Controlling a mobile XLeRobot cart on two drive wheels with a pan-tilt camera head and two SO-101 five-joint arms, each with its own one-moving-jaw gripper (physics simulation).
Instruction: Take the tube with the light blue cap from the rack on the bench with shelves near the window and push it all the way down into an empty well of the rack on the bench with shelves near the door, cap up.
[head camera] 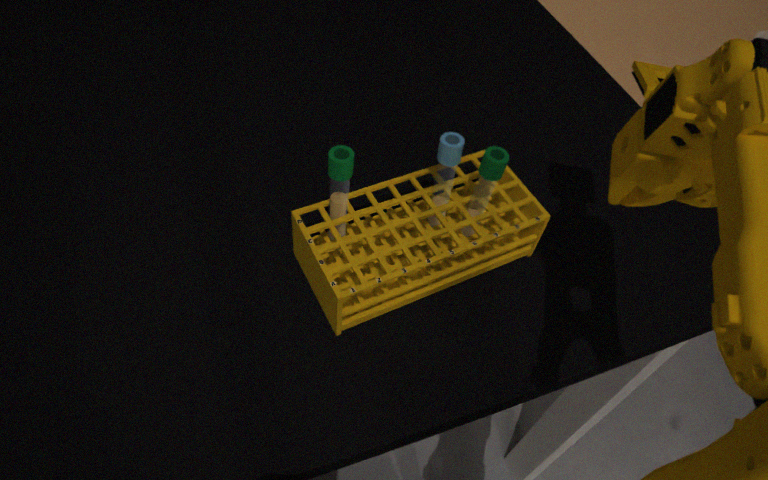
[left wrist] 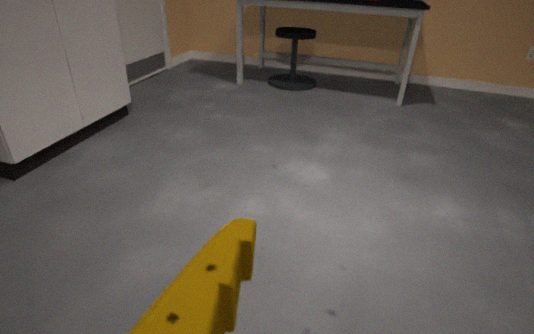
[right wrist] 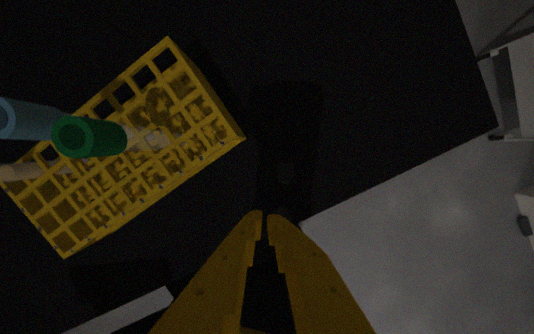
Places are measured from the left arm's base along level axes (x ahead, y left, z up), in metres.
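Where they show: left end effector, tool point: (left wrist: 254, 242); right end effector, tool point: (head camera: 617, 199) (right wrist: 261, 221).
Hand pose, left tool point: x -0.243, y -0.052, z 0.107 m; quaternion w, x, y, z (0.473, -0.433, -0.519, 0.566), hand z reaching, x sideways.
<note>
Each offset is from my left tool point to the top centre of the thing. Level surfaces: height alone.
The tube with the light blue cap {0.556 m ahead, 0.301 m right, 0.001 m down} (head camera: 450, 150) (right wrist: 32, 120) stands cap up in the yellow rack (head camera: 317, 274) (right wrist: 212, 100), toward the back right in the head view. Its cap is well above the rack top; whether the tube is fully down is not clear. My right gripper (head camera: 623, 195) (right wrist: 264, 215) is shut and empty, to the right of the rack in the head view and apart from the tubes. In the left wrist view, one notched jaw of my left gripper shows over the floor; it is fully open. Which of the two benches this is cannot be told.
Green-capped tubes {0.535 m ahead, 0.325 m right, 0.001 m down} (head camera: 493, 163) {0.567 m ahead, 0.213 m right, 0.001 m down} (head camera: 340, 163) (right wrist: 90, 136) stand in the rack, one close beside the light blue cap. The rack is on a black bench top {0.120 m down} (head camera: 169, 283) (right wrist: 390, 90). The left wrist view shows white cabinets (left wrist: 60, 65), a stool (left wrist: 295, 33) and another bench (left wrist: 332, 7).
</note>
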